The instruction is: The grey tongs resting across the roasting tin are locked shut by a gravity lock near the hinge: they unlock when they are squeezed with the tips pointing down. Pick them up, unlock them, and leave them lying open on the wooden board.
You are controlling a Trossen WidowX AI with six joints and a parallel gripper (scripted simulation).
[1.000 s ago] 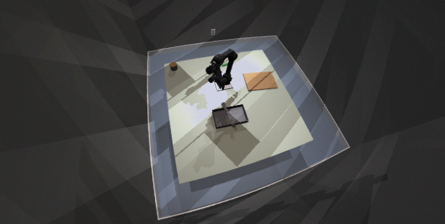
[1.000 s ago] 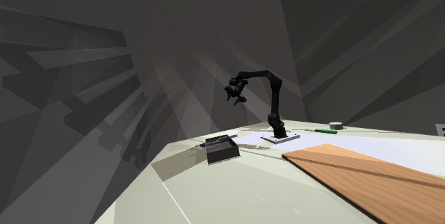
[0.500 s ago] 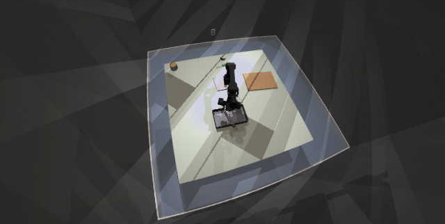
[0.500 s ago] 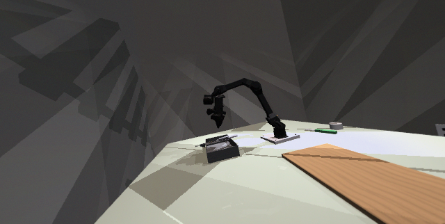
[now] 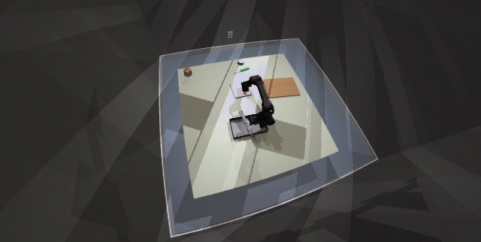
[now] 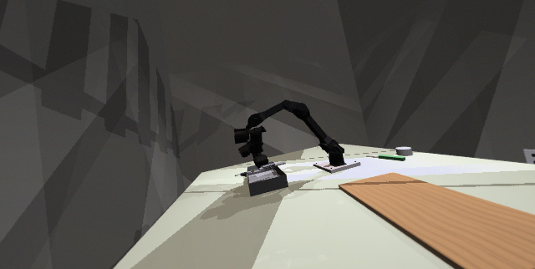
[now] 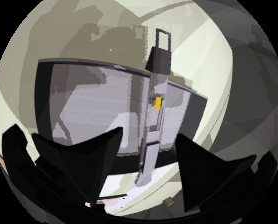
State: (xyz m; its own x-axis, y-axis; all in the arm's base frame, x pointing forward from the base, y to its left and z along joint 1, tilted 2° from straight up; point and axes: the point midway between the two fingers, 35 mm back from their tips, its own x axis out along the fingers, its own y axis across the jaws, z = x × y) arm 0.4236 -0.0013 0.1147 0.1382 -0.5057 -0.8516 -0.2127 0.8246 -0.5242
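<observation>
Right now my gripper tip is 7 cm above the roasting tin, 3 cm past it and 2 cm to the left of it. From my gripper tip the other things lie so: small white disc: 81 cm behind, 8 cm below, 3 cm to the left; then wooden board: 43 cm behind, 41 cm to the left, 9 cm below.
</observation>
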